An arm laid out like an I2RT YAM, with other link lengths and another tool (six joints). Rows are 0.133 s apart.
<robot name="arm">
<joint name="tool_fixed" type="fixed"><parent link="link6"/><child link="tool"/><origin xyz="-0.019 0.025 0.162" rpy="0 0.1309 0.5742"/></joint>
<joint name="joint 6" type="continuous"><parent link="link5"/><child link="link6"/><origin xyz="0.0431 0 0.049" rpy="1.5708 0 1.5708"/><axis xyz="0 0 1"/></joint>
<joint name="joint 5" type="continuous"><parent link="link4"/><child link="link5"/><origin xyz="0.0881 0.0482 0.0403" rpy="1.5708 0 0"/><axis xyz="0 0 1"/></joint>
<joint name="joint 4" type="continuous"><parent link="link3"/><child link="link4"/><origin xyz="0.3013 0.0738 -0.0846" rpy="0 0 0"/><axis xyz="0 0 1"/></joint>
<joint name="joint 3" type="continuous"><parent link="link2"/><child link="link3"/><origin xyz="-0.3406 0 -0.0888" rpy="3.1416 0 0"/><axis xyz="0 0 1"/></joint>
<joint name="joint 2" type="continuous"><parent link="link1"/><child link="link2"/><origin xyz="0.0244 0.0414 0.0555" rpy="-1.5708 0 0"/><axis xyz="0 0 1"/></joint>
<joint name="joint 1" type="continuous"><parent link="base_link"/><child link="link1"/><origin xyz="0 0 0.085" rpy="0 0 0"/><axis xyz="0 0 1"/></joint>
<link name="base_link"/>
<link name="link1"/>
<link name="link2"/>
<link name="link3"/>
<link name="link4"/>
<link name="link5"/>
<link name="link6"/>
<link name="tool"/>
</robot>
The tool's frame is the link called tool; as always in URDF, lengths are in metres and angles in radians. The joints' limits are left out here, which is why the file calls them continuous.
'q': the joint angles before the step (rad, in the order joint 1, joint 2, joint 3, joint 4, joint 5, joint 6). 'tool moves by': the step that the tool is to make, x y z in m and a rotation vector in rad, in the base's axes. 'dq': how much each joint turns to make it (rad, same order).
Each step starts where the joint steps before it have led.
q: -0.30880, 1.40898, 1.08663, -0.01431, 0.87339, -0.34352
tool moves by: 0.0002, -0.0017, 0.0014, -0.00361, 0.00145, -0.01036
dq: -0.00007, 0.00673, 0.00828, -0.00152, 0.01100, -0.00041
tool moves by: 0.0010, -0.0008, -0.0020, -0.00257, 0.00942, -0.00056
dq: 0.00000, 0.00629, -0.00008, 0.00408, 0.00229, -0.00763
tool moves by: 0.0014, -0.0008, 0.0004, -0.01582, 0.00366, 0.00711
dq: -0.00004, 0.00034, -0.01313, 0.03637, -0.00156, -0.02786
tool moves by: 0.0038, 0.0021, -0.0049, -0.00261, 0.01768, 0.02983
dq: 0.00022, -0.00008, -0.01450, 0.01816, -0.02573, -0.02585
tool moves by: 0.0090, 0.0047, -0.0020, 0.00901, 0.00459, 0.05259
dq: 0.00000, -0.00032, -0.00123, 0.00396, -0.05227, -0.01373
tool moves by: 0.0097, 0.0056, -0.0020, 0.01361, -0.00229, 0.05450
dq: -0.00020, 0.00019, 0.00025, 0.00152, -0.05626, -0.00504
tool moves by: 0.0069, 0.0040, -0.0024, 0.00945, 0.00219, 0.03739
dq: 0.00004, 0.00276, 0.00087, -0.00001, -0.03812, -0.00457
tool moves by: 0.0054, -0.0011, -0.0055, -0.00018, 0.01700, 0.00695
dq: 0.00006, 0.01964, 0.00676, 0.00293, -0.00490, -0.00951
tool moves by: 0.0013, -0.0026, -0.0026, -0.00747, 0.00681, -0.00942
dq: -0.00006, 0.01205, -0.00015, 0.01299, 0.01177, -0.00765
